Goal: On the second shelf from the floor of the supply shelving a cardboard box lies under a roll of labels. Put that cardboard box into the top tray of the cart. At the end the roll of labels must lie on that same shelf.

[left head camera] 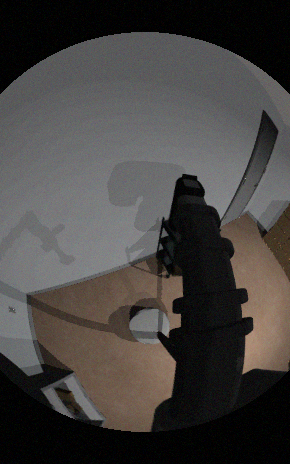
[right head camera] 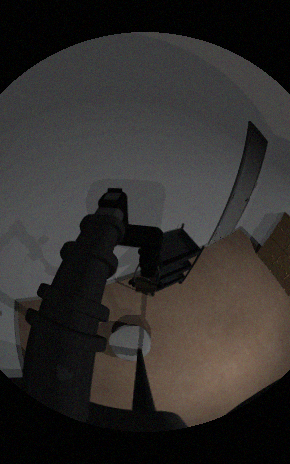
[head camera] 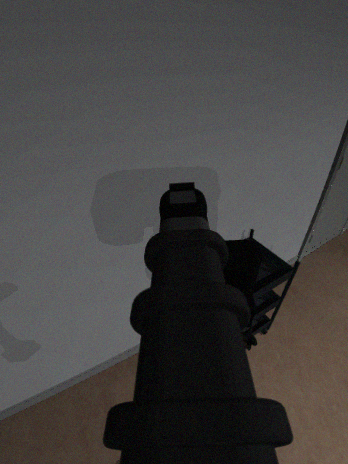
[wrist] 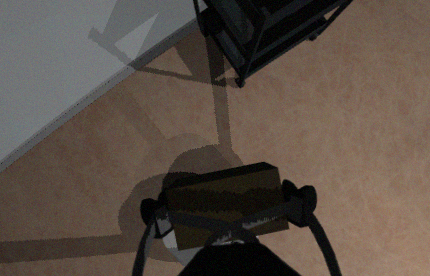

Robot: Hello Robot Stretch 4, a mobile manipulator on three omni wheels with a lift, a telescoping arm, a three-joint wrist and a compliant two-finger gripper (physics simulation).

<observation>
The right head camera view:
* dark cart: 177, 247
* dark door: 255, 144
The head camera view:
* dark cart: 273, 271
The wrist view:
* my gripper: 229, 199
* brown cardboard box: 230, 194
</observation>
